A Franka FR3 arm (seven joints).
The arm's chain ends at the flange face. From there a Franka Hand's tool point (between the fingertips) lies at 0.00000 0.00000 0.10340 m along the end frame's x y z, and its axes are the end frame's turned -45 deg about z.
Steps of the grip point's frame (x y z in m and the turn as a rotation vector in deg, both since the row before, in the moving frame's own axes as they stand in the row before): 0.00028 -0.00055 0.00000 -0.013 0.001 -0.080; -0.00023 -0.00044 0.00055 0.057 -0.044 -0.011; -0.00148 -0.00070 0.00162 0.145 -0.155 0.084; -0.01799 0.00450 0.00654 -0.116 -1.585 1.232; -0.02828 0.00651 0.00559 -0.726 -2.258 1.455
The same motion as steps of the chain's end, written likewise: -0.00021 -0.00060 0.00000 -0.008 0.010 -0.080; -0.00034 -0.00013 0.00055 0.009 -0.071 -0.011; -0.00116 0.00054 0.00162 -0.007 -0.212 0.084; -0.00764 0.01375 0.00658 -1.203 -1.039 1.232; -0.01339 0.02082 0.00568 -2.110 -1.083 1.455
